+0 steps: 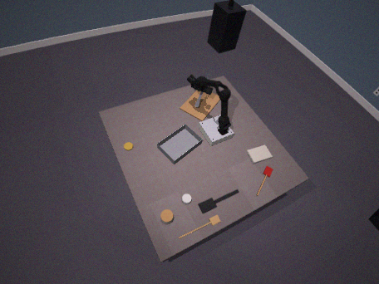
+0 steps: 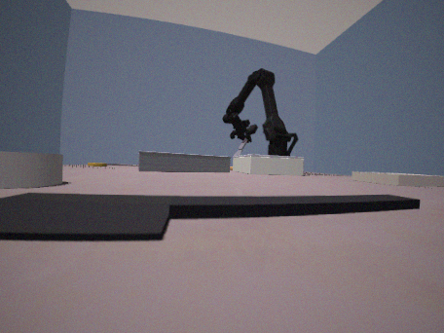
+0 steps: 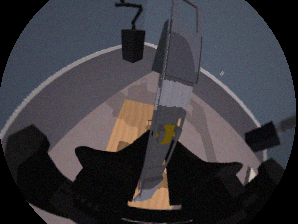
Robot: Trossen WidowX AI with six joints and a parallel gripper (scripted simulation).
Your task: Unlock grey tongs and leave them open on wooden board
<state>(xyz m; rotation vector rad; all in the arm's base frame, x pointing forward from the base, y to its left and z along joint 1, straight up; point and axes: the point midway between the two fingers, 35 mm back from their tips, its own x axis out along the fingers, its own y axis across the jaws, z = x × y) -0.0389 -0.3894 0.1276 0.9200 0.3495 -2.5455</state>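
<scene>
My gripper tip is now 40 mm below the yellow lock piece and 10 mm short of it. Round my gripper tip: roasting tin: 420 mm ahead, 320 mm to the left, 150 mm below; wooden board: 170 mm below, 10 mm to the left, 10 mm ahead; red spatula: 890 mm to the left, 170 mm below, 20 mm behind.
</scene>
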